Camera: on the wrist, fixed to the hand. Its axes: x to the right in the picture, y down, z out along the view.
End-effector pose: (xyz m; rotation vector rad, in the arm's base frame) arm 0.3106 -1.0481 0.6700 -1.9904 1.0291 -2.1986
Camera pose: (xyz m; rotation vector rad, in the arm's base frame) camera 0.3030 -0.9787 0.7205 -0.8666 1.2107 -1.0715
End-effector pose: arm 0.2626 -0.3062 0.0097 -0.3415 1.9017 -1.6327
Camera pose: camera 0.2118 -0.2996 0.0790 0.6732 0.9897 -0.7892
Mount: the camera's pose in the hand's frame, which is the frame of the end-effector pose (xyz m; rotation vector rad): 0.0173 -0.0746 -0.0395 0.3739 -0.3678 1.3946
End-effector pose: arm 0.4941 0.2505 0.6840 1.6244 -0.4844 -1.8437
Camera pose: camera 0.5161 0.2990 0.6163 0.6483 -1.6586 -0.9206
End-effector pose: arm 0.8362 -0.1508 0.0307 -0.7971 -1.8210 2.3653
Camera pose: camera 0.8183 -0.0871 0.0859 1.0327 0.3441 -1.7311
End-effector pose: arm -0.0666 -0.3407 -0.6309 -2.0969 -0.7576 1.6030
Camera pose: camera -0.0385 -0.2713 -0.5883 1.7160 -0.9864 -2.0748
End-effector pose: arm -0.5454 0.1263 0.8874 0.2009 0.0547 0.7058
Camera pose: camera -0.4893 0.0886 0.8340 0.7541 -0.3457 2.0348
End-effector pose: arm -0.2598 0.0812 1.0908 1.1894 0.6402 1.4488
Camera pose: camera -0.2642 0.1250 1.0167 -2.2767 0.3329 -2.0642
